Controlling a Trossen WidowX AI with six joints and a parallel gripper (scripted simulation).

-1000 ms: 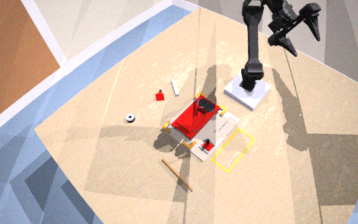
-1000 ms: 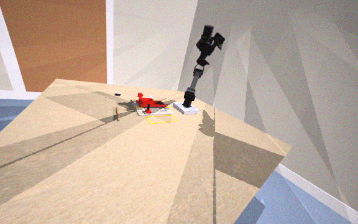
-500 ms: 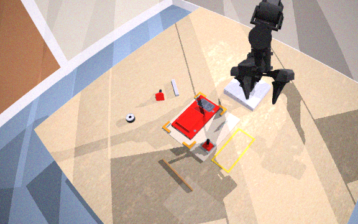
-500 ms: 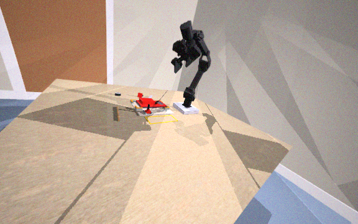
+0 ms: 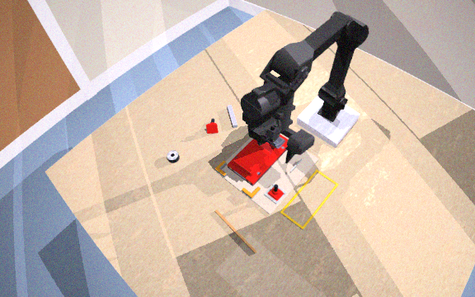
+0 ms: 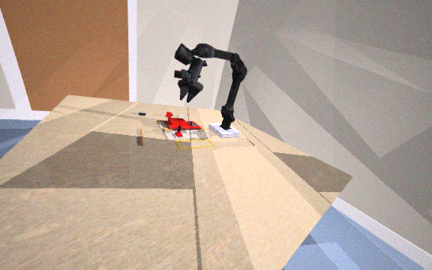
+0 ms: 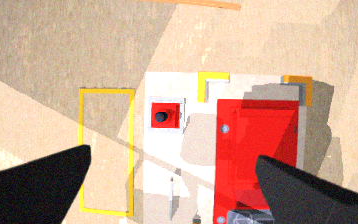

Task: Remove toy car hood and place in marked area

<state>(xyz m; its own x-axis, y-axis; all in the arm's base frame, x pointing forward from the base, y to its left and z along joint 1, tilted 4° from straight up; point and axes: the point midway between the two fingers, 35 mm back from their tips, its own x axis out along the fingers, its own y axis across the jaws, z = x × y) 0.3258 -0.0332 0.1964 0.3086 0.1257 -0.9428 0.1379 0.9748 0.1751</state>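
Right now my gripper tip is 30 mm past the red hood, 90 mm to the left of it and 140 mm above it. The rest, counted from my gripper tip: small black wheel: 100 mm ahead, 330 mm to the right, 180 mm below; then thin wooden stick: 180 mm ahead, 180 mm below.
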